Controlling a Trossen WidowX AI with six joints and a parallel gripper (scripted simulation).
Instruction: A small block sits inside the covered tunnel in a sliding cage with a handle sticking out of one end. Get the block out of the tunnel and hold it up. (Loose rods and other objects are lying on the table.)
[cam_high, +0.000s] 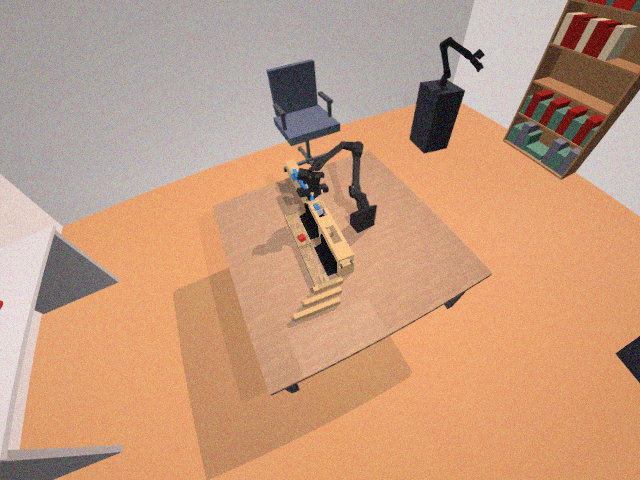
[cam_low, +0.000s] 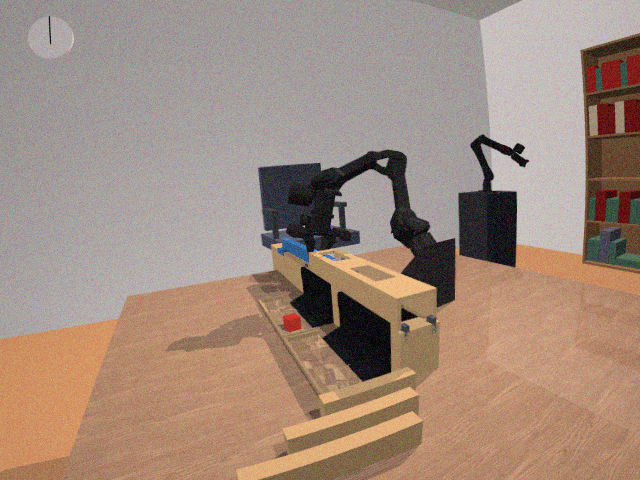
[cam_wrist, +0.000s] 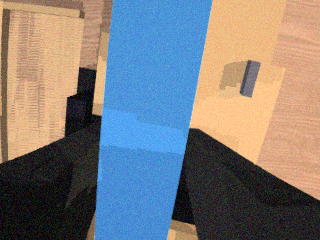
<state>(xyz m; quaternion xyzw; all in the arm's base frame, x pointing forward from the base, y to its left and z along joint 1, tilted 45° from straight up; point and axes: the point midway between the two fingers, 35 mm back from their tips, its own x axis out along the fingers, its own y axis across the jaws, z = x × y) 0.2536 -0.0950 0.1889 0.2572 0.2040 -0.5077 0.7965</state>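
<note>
My gripper tip is now 50 mm above the tan covered tunnel, 30 mm to the right of it and 20 mm short of it. Also, from my gripper tip: small red block 190 mm to the left, 120 mm ahead, 100 mm below.
</note>
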